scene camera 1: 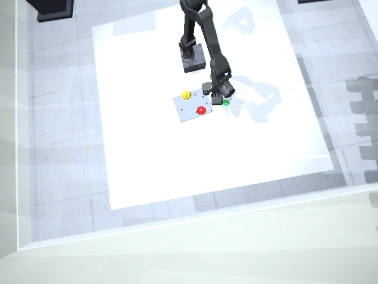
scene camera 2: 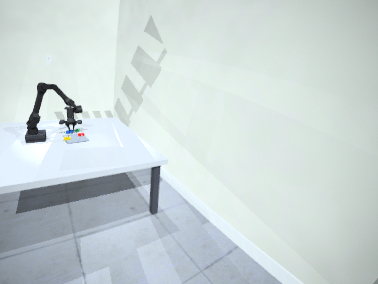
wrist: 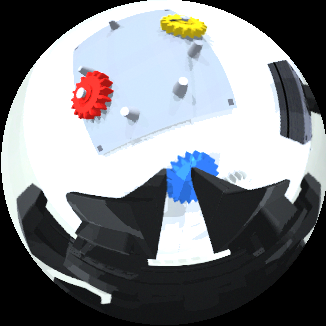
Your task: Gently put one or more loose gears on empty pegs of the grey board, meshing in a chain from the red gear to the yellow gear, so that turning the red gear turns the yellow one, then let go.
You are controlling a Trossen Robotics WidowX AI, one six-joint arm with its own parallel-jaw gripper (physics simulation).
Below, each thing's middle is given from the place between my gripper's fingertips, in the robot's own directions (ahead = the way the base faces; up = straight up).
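Positions relative to my hand: yellow gear (wrist: pixel 171 23), 18 cm to the right of it and 2 cm behind it; red gear (wrist: pixel 96 83), 9 cm to the right of it and 9 cm ahead of it; blue gear (wrist: pixel 179 186), 1 cm to the left of it, 2 cm behind it and 1 cm below it; board with gears (scene camera 1: pixel 189 103), 14 cm to the right of it, 4 cm ahead of it and 1 cm below it.
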